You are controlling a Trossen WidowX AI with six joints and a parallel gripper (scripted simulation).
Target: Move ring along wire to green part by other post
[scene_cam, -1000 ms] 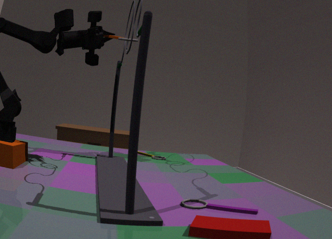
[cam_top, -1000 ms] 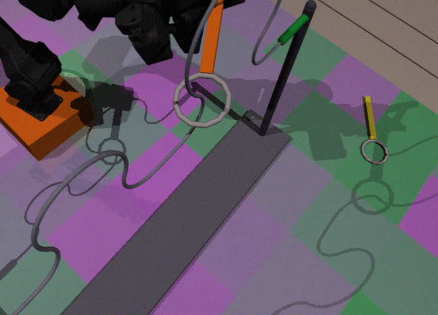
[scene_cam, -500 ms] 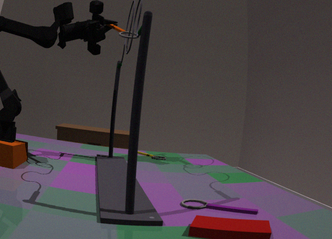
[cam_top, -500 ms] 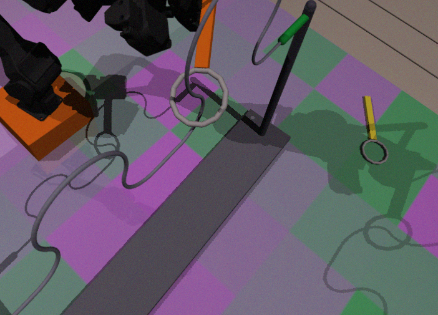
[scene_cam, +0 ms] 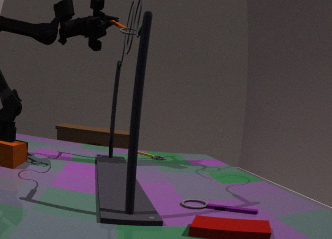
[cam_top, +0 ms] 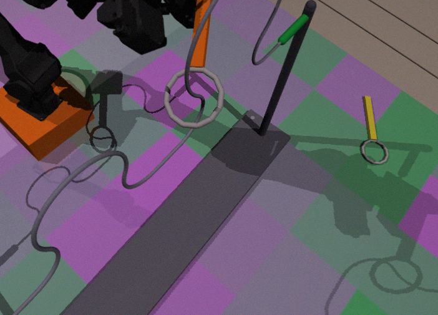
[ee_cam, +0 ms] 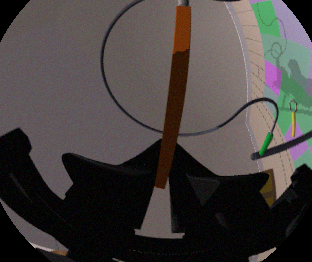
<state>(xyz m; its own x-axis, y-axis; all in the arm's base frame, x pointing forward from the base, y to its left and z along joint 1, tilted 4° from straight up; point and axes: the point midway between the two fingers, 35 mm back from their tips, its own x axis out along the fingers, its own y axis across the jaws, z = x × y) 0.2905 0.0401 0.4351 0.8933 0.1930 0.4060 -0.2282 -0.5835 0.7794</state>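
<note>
The orange-handled ring is 8 cm to the right of my gripper tip and 5 cm below it. Also, from my gripper tip: red block (55 cm to the right, 49 cm below, 13 cm ahead); then purple-handled ring (49 cm below, 40 cm to the right, 17 cm ahead); then yellow-handled ring (49 cm below, 29 cm to the left, 28 cm ahead).
</note>
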